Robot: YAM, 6 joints.
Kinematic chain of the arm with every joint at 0, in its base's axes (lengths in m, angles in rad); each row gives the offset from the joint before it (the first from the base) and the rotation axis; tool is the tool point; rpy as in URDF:
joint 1: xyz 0 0 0.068 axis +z
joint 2: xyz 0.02 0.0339 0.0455 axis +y
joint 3: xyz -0.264 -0.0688 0 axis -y
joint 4: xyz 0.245 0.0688 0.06 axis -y
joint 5: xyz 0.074 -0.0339 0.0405 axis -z
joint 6: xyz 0.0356 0 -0.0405 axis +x
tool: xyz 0 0 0 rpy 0 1.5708 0
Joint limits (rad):
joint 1: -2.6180..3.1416
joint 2: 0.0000..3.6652
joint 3: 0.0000..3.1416
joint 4: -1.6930..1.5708
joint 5: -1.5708..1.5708
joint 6: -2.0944..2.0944
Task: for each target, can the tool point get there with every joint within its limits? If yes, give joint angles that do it. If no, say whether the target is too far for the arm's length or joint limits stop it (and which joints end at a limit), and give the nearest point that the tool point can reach.
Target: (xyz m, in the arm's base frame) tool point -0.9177 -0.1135 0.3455
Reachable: no: too far | nearest point -0.6241 -0.0114 0.2696 | short by 0.320 m
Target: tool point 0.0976 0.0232 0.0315
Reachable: yes | joints -0.1146 2.0483 0.2640 -0.4827 -1.2922 0.9347
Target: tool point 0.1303 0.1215 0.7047
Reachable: yes | joints 0.6000 1.7421 2.7852 0.1094 -0.8479 -0.1872
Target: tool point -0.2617 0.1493 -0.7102
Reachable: no: too far | nearest point -0.2398 0.1368 -0.3793 | short by 0.332 m
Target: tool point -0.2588 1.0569 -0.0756
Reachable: no: too far | nearest point -0.1513 0.6180 0.0044 | short by 0.459 m
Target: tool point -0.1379 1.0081 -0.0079
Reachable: no: too far | nearest point -0.0869 0.6353 0.0379 | short by 0.379 m
